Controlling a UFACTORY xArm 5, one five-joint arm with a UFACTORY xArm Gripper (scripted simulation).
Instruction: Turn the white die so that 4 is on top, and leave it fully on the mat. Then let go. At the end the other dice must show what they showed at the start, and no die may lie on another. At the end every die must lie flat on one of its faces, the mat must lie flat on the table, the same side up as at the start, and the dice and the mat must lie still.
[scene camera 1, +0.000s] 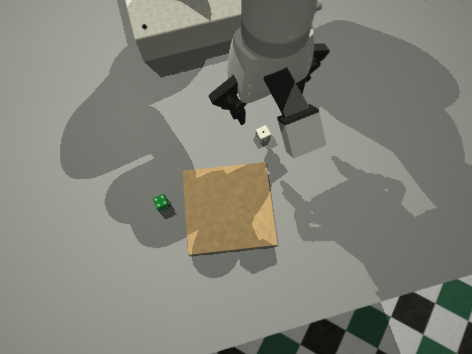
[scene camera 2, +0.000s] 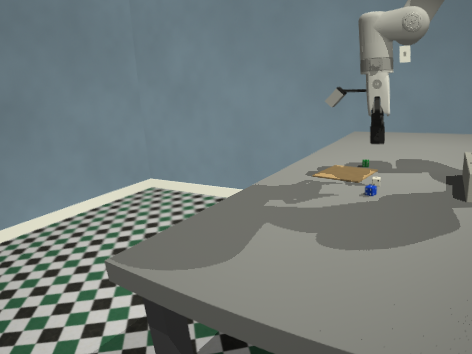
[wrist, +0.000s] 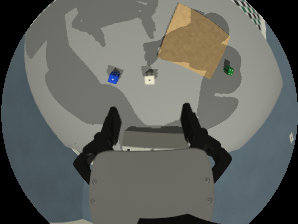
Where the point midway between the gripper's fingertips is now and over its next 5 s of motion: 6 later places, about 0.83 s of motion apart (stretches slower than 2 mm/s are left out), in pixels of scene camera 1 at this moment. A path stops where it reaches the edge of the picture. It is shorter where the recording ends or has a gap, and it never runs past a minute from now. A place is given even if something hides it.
My gripper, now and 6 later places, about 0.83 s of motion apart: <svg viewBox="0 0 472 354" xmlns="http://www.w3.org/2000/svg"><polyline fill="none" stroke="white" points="266,103 265,117 264,125 264,131 263,135 263,132 265,112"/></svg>
